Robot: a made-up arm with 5 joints.
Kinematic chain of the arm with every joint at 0, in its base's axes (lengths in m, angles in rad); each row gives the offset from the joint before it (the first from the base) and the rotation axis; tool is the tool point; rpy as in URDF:
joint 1: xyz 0.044 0 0.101 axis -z
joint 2: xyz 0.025 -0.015 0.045 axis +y
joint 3: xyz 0.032 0 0.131 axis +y
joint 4: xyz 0.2 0 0.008 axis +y
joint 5: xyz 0.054 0.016 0 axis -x
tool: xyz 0 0 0 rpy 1.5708 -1.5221 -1.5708
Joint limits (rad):
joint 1: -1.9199..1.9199
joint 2: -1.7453..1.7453
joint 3: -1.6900..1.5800
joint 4: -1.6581..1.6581
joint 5: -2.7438..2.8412
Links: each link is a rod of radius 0.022 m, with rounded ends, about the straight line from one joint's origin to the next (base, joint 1, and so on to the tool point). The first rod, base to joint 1, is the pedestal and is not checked.
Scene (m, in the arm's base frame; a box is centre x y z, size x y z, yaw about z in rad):
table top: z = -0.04
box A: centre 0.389 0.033 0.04 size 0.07 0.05 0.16 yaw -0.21
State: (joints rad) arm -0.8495 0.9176 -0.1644 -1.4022 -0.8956
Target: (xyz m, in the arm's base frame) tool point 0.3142 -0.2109 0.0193
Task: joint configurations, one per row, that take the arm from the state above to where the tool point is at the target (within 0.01 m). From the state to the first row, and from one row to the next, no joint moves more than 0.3 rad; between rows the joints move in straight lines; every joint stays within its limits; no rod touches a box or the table.
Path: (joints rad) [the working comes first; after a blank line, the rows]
Joints at the target: 0.6657 1.2483 -0.3514 -1.1478 -0.8956
Straight joint move there: touches box A.

1: -0.8298 0.6575 -0.2965 -1.3763 -0.8874
2: -0.8101 0.3974 -0.4285 -1.3503 -0.8793
3: -0.7905 0.1373 -0.5606 -1.3244 -0.8711
4: -0.7708 -0.1228 -0.6927 -1.2984 -0.8630
5: -0.4835 0.1514 -0.6244 -1.2683 -0.8695
6: -0.1962 0.4256 -0.5562 -1.2382 -0.8760
7: 0.0911 0.6998 -0.4879 -1.2081 -0.8825
8: 0.3784 0.9741 -0.4197 -1.1779 -0.8891
9: 0.6657 1.2483 -0.3514 -1.1478 -0.8956

